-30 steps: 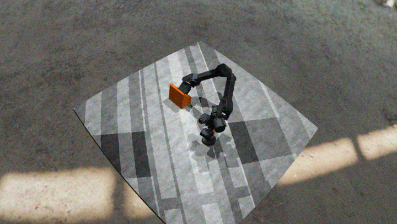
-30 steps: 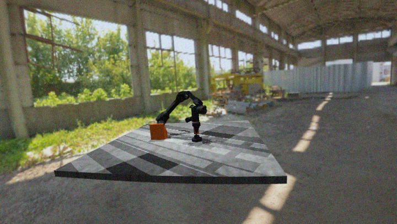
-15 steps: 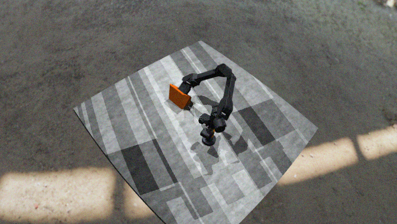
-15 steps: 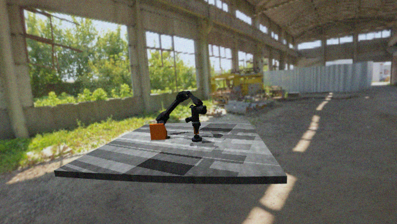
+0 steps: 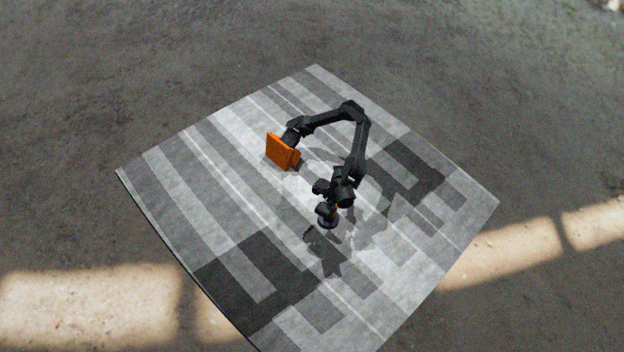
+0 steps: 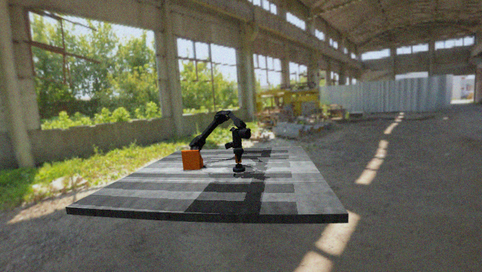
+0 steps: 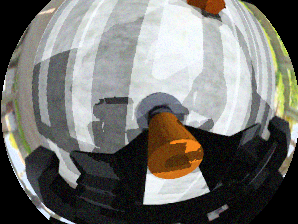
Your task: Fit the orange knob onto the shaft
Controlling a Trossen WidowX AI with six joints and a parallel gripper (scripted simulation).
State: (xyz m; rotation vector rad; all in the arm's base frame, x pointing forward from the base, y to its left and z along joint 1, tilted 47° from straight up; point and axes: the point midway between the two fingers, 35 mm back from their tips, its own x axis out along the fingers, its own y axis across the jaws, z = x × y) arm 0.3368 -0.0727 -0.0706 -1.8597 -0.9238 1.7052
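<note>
Now: gripper tip 4 cm above the dark round pedestal. The rest, counted from my gripper tip: orange knob (2 cm above).
</note>
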